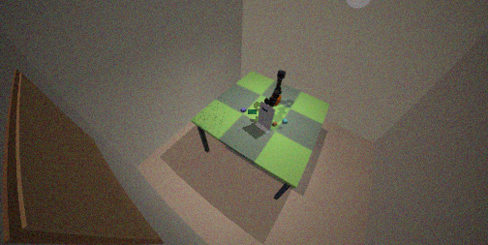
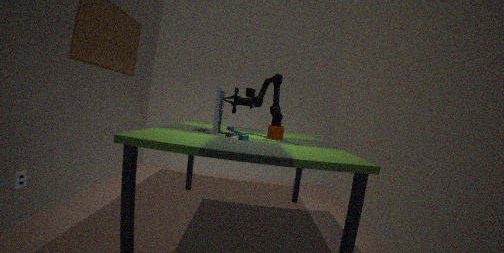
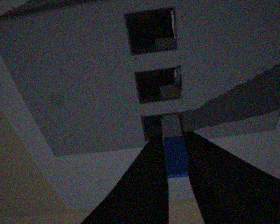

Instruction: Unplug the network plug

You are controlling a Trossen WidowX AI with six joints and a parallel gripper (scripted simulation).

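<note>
Right now the blue marked square is 250 mm below my gripper tip, 130 mm behind it and 30 mm to the right of it. The rest, counted from my gripper tip: blue network plug (right at my gripper tip); upright panel (100 mm below, 30 mm ahead, 20 mm to the right).
</note>
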